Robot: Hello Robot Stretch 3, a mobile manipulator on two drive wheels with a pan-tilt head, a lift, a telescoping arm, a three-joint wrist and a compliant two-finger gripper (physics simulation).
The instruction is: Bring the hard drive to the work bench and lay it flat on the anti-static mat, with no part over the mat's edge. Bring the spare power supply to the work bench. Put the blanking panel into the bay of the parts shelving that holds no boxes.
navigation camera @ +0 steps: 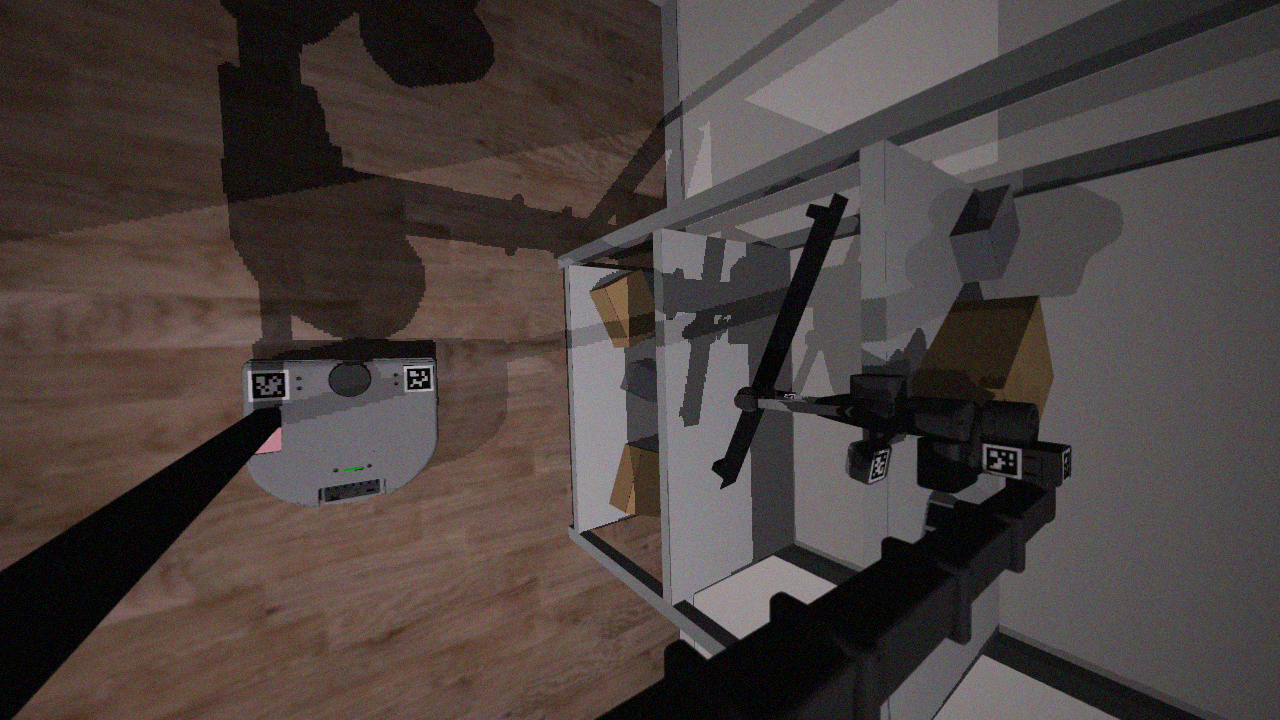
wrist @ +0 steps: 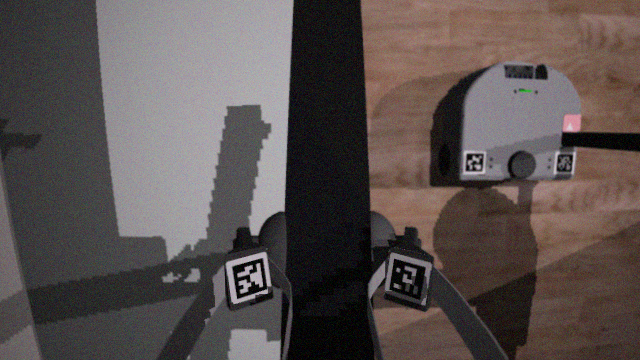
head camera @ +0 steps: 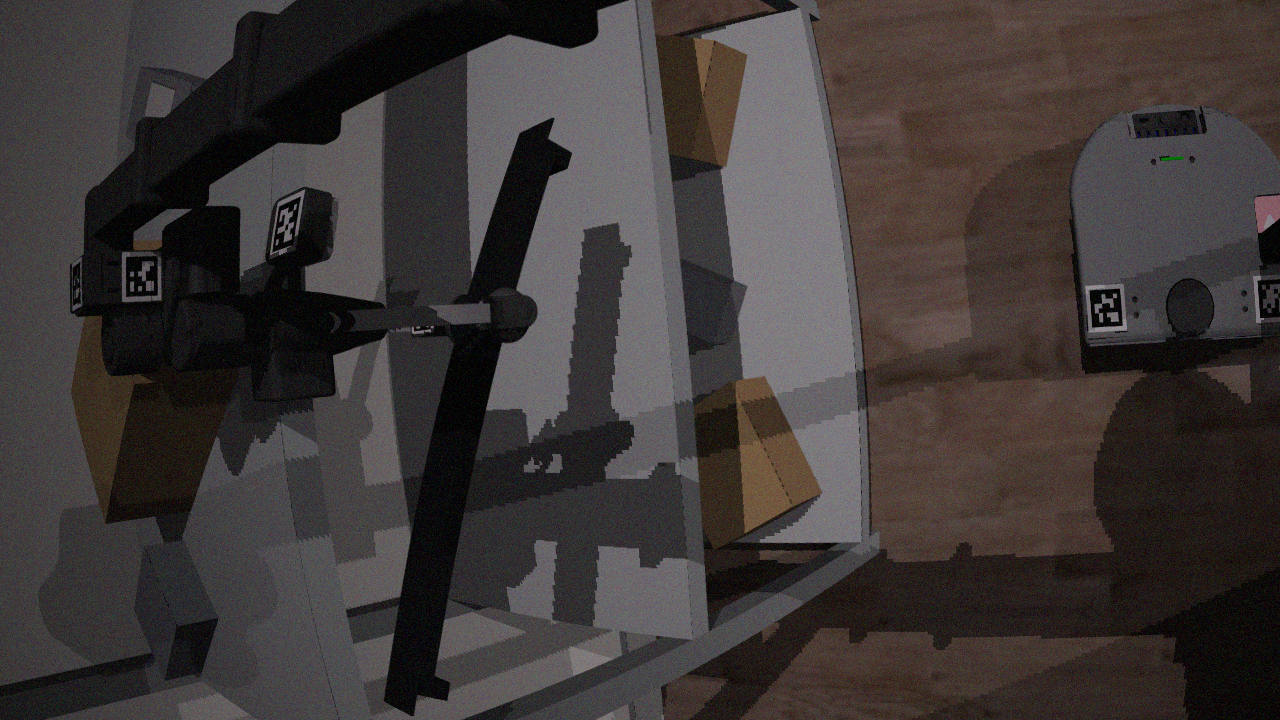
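Where they show: gripper, between the fingertips: point(navigation camera: 748, 397) point(head camera: 502, 316); robot's base, origin of its link: point(navigation camera: 349, 377) point(head camera: 1186, 305).
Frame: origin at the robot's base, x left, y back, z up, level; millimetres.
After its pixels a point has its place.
Observation:
The blanking panel point(head camera: 447, 465) {x -522, y -81, z 868 mm} point(navigation camera: 792, 313) {x -521, y -109, z 882 mm} point(wrist: 327, 125) is a long black strip with small end tabs. My gripper point(head camera: 487, 317) {x -532, y 21, z 791 mm} point(navigation camera: 757, 400) {x -532, y 21, z 791 mm} point(wrist: 325, 236) {x -532, y 21, z 791 mm} is shut on it, with one fingertip pad on each face. The panel hangs clear of the parts shelving point(head camera: 671, 268) {x -566, y 65, z 518 mm} point(navigation camera: 662, 358) {x -564, y -40, z 525 mm}, tilted in the head view, and its shadow falls on a white shelf board point(wrist: 200, 75). No boxes show on that board; boxes show in the bays to either side of it. The hard drive, power supply, work bench and anti-static mat do not show.
Cardboard boxes point(head camera: 760, 456) {x -675, y -173, z 177 mm} point(navigation camera: 626, 308) {x -701, y -187, z 177 mm} and a grey box point(head camera: 711, 304) {x -772, y 42, z 126 mm} are on the lowest shelf. A cardboard box point(head camera: 161, 438) {x -689, y -52, z 1050 mm} point(navigation camera: 984, 353) {x -685, y -49, z 1059 mm} and a grey box point(head camera: 179, 608) {x -779, y -217, z 1029 mm} point(navigation camera: 984, 232) {x -770, y -227, z 1035 mm} are near my wrist. My base point(head camera: 1154, 214) {x -40, y 118, z 160 mm} point(navigation camera: 349, 438) {x 5, y 123, z 160 mm} point(wrist: 520, 115) stands on wooden floor before the shelving.

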